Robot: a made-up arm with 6 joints.
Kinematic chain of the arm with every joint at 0, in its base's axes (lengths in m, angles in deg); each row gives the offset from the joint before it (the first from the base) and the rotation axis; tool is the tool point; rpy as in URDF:
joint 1: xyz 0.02 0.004 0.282 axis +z
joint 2: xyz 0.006 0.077 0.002 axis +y
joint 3: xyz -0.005 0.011 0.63 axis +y
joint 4: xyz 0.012 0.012 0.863 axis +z
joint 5: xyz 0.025 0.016 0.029 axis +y
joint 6: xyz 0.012 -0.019 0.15 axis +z
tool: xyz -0.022 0.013 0 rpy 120.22 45.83 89.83
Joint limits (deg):
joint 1: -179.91..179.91
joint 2: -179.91..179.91
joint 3: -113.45..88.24
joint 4: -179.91..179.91
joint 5: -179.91..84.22
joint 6: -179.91..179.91
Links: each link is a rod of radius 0.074 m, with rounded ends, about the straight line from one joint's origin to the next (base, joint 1, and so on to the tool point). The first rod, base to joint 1, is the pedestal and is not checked.
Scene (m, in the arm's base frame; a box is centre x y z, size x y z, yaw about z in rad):
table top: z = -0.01
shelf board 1: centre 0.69 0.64 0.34 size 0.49 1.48 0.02 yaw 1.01
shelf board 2: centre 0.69 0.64 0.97 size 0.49 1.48 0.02 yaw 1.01
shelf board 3: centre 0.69 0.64 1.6 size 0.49 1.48 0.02 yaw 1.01
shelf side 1: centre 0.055 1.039 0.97 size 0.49 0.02 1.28 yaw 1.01
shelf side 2: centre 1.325 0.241 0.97 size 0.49 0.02 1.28 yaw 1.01
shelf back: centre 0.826 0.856 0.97 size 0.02 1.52 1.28 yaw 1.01
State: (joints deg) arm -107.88 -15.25 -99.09 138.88 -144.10 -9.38
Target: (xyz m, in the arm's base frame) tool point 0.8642 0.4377 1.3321
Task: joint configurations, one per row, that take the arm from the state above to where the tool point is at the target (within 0.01 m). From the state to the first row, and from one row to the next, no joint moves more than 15 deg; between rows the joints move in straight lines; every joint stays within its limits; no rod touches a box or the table.
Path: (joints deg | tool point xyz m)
1: -119.88 -10.34 -101.48 145.72 -129.71 -21.01 | 0.4881 0.7456 0.6777
2: -131.89 -5.42 -103.88 152.56 -115.33 -32.64 | 0.6267 0.6334 0.7325
3: -143.90 -0.51 -106.27 159.39 -100.94 -44.28 | 0.7451 0.4878 0.7778
4: -155.90 4.40 -108.66 166.23 -86.55 -55.91 | 0.8298 0.3130 0.8113
5: -167.90 9.32 -111.06 173.07 -72.17 -67.54 | 0.8690 0.1203 0.8316
6: -179.91 14.23 -113.45 179.91 -57.78 -79.17 | 0.8572 -0.0735 0.8389
7: -176.82 11.74 -104.22 173.82 -70.37 -65.44 | 0.8536 -0.0155 0.9806
8: -173.74 9.25 -94.99 167.73 -82.96 -51.72 | 0.8255 0.0400 1.1018
9: -170.65 6.76 -85.76 161.64 -95.55 -37.99 | 0.7817 0.0878 1.1995
10: -167.56 4.27 -76.54 155.55 -108.14 -24.26 | 0.7317 0.1247 1.2748
11: -164.48 1.78 -67.31 149.45 -120.73 -10.53 | 0.6833 0.1496 1.3321
12: -157.75 -9.93 -55.03 150.14 -112.61 -11.38 | 0.7865 0.2823 1.3457
13: -151.02 -21.63 -42.76 150.82 -104.49 -12.22 | 0.8642 0.4377 1.3321

